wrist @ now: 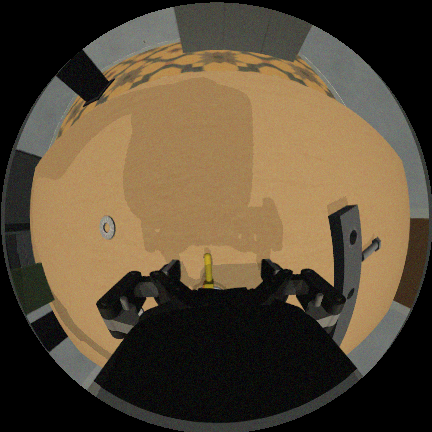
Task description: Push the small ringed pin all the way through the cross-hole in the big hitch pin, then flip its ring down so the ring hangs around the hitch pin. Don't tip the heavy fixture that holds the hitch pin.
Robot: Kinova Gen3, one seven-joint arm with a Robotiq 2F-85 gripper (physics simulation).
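Frame: origin at the arm's base, x ahead, y left, z up, level; metres.
Where they show: gripper, fingertip midpoint: [220,268].
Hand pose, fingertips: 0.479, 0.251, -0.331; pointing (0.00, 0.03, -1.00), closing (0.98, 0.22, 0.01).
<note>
Things, the pixels of their centre, and the offset from my fingertips, as dx, dy, dz. Level surfaces: height alone.
- small ringed pin, body centre: [209,289] -0.007, -0.026, +0.001
- long dark grey bar with holes, body centre: [338,327] +0.275, -0.119, +0.007
- grey bolt-like piece, body centre: [369,249] +0.271, +0.052, +0.005
- grey washer, body centre: [106,227] -0.151, +0.009, -0.004
- wooden table, its level: dz -0.006
The small ringed pin [208,269] is yellow and lies on the table with its shaft pointing up the wrist view. Its head is at the edge of the gripper body, which hides most of its pale ring. My gripper [220,268] is open and empty, with the pin showing between its spread fingertips, a little left of the middle; the height gap is hard to judge. The hitch pin, its cross-hole and the heavy fixture cannot be told for certain in this view.
A long dark grey bar with holes [346,255] is at the right, partly behind the right finger. A grey bolt-like piece [371,249] shows beside it. A grey washer [107,227] lies on the wooden table [310,150] at the left.
</note>
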